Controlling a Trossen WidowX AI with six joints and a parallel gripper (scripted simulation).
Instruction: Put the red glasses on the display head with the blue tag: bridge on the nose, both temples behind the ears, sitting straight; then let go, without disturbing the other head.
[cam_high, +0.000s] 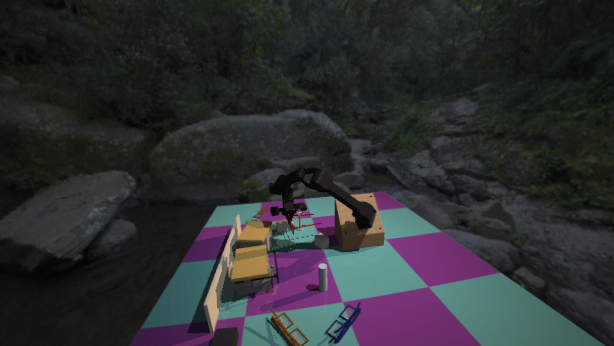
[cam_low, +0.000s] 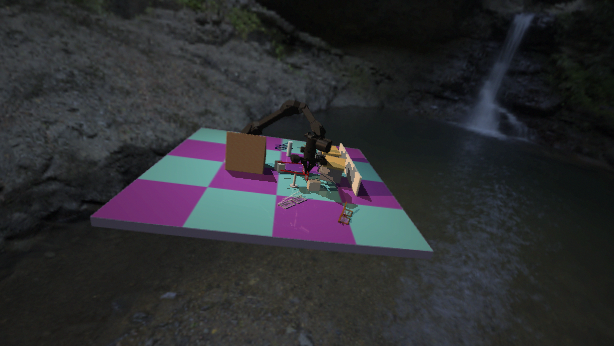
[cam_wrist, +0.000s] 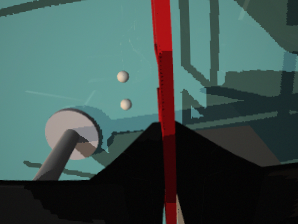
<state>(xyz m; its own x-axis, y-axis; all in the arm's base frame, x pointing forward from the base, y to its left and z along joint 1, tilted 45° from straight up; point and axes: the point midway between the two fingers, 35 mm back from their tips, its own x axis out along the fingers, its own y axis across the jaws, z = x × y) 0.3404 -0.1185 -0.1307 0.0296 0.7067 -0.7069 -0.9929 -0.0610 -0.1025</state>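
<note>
Right now the red glasses is 50 mm behind my gripper tip, 20 mm to the left of it and 10 mm above it. From my gripper tip the other things lie so: tall pale board: 280 mm ahead, 230 mm to the left.
</note>
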